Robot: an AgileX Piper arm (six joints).
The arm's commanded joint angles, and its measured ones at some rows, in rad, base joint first. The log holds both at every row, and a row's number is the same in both.
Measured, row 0:
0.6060, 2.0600, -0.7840, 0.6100, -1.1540, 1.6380
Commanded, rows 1 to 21:
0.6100, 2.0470, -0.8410, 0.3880, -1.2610, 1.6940
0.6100, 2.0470, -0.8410, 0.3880, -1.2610, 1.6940
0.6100, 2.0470, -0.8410, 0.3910, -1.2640, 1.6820
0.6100, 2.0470, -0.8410, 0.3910, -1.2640, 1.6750
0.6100, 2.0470, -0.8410, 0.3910, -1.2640, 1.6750
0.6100, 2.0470, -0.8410, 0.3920, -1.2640, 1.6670
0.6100, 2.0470, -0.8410, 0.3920, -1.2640, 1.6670
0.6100, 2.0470, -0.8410, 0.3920, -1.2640, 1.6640
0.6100, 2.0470, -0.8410, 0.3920, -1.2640, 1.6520
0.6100, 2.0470, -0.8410, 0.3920, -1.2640, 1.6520
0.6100, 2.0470, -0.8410, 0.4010, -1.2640, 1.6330
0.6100, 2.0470, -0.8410, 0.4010, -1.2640, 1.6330
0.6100, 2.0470, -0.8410, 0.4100, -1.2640, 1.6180
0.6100, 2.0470, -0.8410, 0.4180, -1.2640, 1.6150
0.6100, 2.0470, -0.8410, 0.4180, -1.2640, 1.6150
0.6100, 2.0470, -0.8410, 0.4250, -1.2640, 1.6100
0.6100, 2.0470, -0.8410, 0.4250, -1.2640, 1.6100
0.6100, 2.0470, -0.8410, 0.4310, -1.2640, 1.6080
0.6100, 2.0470, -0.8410, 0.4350, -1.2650, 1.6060
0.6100, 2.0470, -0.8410, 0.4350, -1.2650, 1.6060
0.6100, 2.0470, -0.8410, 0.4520, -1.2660, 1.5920
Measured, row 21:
0.6060, 2.0600, -0.7830, 0.6140, -1.1540, 1.6300
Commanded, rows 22 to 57:
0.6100, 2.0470, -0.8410, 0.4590, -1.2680, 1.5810
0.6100, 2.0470, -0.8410, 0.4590, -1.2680, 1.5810
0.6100, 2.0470, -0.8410, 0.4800, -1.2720, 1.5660
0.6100, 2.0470, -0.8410, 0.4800, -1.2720, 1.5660
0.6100, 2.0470, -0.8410, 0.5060, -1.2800, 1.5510
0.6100, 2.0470, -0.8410, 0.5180, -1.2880, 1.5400
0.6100, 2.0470, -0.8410, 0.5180, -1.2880, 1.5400
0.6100, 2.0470, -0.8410, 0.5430, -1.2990, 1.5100
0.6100, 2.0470, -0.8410, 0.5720, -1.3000, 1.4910
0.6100, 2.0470, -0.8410, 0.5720, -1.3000, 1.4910
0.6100, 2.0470, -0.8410, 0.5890, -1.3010, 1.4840
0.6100, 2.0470, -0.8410, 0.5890, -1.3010, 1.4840
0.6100, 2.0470, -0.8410, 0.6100, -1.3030, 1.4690
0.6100, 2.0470, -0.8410, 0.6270, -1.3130, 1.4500
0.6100, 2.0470, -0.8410, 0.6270, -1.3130, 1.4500
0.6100, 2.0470, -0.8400, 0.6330, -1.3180, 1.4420
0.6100, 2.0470, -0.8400, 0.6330, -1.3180, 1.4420
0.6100, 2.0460, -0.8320, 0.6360, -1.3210, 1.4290
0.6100, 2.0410, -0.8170, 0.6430, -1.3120, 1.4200
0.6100, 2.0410, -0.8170, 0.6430, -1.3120, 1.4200
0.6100, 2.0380, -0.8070, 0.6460, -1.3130, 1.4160
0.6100, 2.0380, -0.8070, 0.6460, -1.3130, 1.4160
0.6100, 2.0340, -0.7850, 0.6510, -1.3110, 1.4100
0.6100, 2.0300, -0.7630, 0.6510, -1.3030, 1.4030
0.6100, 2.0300, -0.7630, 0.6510, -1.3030, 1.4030
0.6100, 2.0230, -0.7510, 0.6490, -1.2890, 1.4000
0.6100, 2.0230, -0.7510, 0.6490, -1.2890, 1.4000
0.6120, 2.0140, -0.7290, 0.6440, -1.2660, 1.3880
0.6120, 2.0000, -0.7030, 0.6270, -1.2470, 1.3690
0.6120, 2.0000, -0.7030, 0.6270, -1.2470, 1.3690
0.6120, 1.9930, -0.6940, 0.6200, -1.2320, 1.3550
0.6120, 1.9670, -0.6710, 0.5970, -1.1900, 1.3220
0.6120, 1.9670, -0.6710, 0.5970, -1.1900, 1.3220
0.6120, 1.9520, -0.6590, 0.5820, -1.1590, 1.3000
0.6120, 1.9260, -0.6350, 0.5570, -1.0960, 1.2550
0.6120, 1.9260, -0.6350, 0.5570, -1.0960, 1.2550
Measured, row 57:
0.6140, 1.9710, -0.6620, 0.6050, -1.1660, 1.3330
